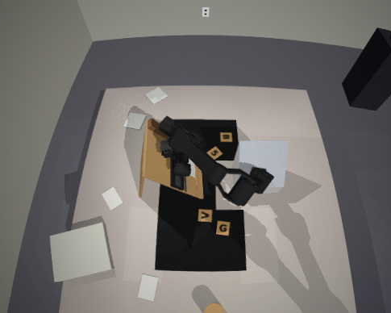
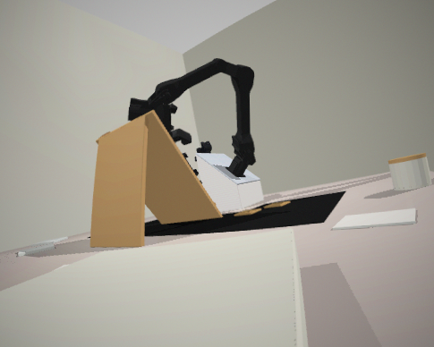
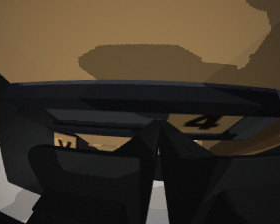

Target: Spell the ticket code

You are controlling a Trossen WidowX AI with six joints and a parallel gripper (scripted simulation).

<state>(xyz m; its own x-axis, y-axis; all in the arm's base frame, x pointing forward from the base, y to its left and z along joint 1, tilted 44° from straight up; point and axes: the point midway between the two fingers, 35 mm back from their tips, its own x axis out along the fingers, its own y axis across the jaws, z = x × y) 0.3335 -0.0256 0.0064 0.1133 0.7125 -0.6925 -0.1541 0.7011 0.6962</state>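
Right now my gripper tip is 17 cm to the right of the v tile, 16 cm above it and 13 cm past it. From my gripper tip the other things lie so: black mat: 16 cm below, 13 cm behind, 3 cm to the left; white ticket: 8 cm below, 4 cm behind, 2 cm to the right; tile marked 4: 3 cm to the right, 1 cm below, 1 cm ahead.
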